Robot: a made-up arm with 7 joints.
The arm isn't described. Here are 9 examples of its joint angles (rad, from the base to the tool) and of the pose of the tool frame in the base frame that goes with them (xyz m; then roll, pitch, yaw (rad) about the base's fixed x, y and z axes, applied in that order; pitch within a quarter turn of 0, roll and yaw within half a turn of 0).
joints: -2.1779 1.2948 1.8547 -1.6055 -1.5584 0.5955 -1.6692
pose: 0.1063 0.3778 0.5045 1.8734 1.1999 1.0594
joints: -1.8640 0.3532 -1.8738 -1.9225 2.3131 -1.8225 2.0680
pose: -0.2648 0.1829 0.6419 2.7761 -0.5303 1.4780
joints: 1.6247 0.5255 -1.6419 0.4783 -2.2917 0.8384 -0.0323
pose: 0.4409 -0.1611 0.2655 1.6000 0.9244 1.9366
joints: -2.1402 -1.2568 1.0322 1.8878 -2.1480 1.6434 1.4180
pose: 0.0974 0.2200 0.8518 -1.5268 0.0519 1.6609
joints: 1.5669 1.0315 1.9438 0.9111 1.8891 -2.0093 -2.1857
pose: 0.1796 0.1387 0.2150 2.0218 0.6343 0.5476
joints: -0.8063 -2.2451 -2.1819 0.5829 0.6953 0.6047 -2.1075
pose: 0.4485 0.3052 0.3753 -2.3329 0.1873 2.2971
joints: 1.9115 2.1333 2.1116 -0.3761 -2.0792 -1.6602 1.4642
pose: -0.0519 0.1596 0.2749 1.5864 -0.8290 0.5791
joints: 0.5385 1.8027 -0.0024 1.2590 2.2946 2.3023 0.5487
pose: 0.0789 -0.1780 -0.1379 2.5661 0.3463 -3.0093
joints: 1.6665 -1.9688 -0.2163 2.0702 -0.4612 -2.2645 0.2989
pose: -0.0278 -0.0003 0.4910 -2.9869 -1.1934 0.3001
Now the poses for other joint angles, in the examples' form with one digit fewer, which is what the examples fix.
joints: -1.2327 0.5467 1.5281 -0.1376 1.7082 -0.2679 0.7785
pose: 0.181 0.243 0.249 -0.627 -0.621 2.800
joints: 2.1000 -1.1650 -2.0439 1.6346 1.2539 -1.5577 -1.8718
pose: 0.106 -0.214 0.221 -0.946 0.352 0.327
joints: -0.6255 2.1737 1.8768 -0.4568 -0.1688 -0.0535 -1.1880
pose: 0.131 -0.155 0.395 -0.309 1.020 2.632
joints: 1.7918 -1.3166 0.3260 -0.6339 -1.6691 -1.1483 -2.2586
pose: 0.156 -0.096 0.413 1.918 0.391 -2.330
